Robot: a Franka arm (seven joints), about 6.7 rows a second.
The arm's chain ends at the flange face. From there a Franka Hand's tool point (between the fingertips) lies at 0.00 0.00 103.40 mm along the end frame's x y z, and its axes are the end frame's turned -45 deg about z.
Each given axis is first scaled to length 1.
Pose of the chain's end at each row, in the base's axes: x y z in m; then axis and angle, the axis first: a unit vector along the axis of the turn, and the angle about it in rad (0 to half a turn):
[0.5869, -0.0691, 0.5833, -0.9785, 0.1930, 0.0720, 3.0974]
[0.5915, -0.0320, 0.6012, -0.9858, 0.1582, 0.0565, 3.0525]
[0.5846, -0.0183, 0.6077, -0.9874, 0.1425, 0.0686, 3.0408]
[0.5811, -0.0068, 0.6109, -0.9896, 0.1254, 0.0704, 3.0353]
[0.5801, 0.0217, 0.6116, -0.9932, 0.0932, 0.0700, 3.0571]
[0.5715, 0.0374, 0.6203, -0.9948, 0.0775, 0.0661, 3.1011]
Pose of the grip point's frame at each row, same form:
[0.5732, -0.0618, 0.4811, -0.9788, -0.1963, 0.0581, 3.0456]
[0.5815, -0.0211, 0.4989, -0.9722, -0.2313, 0.0352, 3.0160]
[0.5721, -0.0060, 0.5058, -0.9681, -0.2466, 0.0441, 2.9959]
[0.5681, 0.0059, 0.5091, -0.9637, -0.2632, 0.0448, 2.9895]
[0.5666, 0.0317, 0.5096, -0.9545, -0.2943, 0.0486, 3.0099]
[0.5582, 0.0426, 0.5179, -0.9495, -0.3093, 0.0534, 3.0536]

